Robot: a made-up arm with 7 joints.
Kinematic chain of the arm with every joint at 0, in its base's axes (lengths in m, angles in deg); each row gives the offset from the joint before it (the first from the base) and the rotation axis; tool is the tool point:
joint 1: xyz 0 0 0.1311 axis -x
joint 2: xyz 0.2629 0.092 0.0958 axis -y
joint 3: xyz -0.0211 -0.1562 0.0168 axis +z
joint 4: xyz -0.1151 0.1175 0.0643 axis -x
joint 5: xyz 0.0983 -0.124 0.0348 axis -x
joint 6: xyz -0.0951 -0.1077 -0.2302 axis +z
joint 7: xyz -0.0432 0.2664 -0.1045 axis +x
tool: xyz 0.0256 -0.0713 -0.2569
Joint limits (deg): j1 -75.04..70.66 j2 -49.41..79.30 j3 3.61..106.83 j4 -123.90..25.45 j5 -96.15..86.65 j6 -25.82..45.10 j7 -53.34..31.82
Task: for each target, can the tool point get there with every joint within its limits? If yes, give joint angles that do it. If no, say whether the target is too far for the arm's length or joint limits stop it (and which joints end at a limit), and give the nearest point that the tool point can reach.
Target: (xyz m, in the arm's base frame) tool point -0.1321 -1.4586 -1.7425
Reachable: no: too far | nearest point 0.1099 -0.5095 -0.5233 | short by 1.564 m
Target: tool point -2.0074 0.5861 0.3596
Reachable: no: too far | nearest point -0.5834 0.2618 0.2744 | short by 1.463 m
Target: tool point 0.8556 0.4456 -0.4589
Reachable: no: joint limits stop it (at a limit: joint 1, joint 2, joint 5, joint 6, joint 7) | nearest point 0.7255 0.3610 -0.3785 | short by 0.175 m
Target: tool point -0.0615 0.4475 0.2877
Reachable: yes | joints -52.73 9.64 26.98 -109.49 44.33 -15.84 -33.31
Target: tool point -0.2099 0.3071 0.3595
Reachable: yes | joints -49.86 65.00 26.19 -109.39 -19.65 -4.78 -9.72
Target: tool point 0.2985 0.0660 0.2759
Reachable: no: joint limits stop it (at a limit: joint 1, joint 3, joint 4, joint 6, joint 7) | nearest point 0.3301 0.1868 0.3074 | short by 0.129 m
